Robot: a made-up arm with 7 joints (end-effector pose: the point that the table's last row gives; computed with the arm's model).
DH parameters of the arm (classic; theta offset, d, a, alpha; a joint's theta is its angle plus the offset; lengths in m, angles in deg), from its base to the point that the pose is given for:
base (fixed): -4.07 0 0 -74.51
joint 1: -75.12 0.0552 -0.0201 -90
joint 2: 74 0 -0.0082 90
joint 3: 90 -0.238 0.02 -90
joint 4: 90 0.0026 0.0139 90
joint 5: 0 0.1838 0 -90
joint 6: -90 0 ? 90
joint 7: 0 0 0 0
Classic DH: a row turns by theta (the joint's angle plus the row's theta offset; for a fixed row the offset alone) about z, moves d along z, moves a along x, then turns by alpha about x.
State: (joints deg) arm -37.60 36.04 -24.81 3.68 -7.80 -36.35 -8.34
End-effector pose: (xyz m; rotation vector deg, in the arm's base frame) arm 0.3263 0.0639 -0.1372 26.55 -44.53 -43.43
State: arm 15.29 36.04 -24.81 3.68 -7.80 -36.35 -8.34
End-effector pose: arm 0.0793 0.1335 -0.3244 13.06 7.55 -38.15
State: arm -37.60 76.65 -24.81 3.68 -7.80 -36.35 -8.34
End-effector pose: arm 0.3156 0.2086 -0.0455 67.54 -31.58 -41.70
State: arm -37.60 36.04 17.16 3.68 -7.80 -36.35 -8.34
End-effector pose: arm 0.3189 0.2148 -0.0327 30.42 -60.05 -2.17
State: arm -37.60 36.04 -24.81 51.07 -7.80 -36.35 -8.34
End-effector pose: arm 0.3370 0.1934 -0.2760 35.82 -0.56 -25.02
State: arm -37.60 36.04 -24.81 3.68 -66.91 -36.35 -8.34
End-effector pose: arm 0.3435 0.0970 -0.1346 -31.42 -34.49 -26.70
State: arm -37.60 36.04 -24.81 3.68 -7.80 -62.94 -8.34
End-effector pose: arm 0.3007 0.0654 -0.1226 20.16 -70.67 -48.83
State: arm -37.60 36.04 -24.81 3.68 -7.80 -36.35 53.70
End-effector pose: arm 0.3263 0.0639 -0.1372 -0.19 -50.65 14.47
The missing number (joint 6, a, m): 0.064
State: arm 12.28 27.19 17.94 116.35 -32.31 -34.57 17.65
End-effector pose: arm -0.2602 0.2672 -0.3280 27.90 87.77 84.48
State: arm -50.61 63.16 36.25 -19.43 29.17 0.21 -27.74
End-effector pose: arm 0.1941 0.2373 0.1818 87.57 -44.71 30.86
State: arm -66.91 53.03 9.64 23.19 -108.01 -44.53 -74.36
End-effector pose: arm 0.3469 0.3005 0.1024 -9.61 -110.68 -40.73
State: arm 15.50 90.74 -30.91 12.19 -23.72 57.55 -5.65
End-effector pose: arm 0.0687 0.4170 -0.1813 72.15 114.96 12.41
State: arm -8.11 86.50 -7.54 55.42 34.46 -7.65 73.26
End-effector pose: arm 0.1661 0.4959 -0.0662 135.89 -21.15 42.99
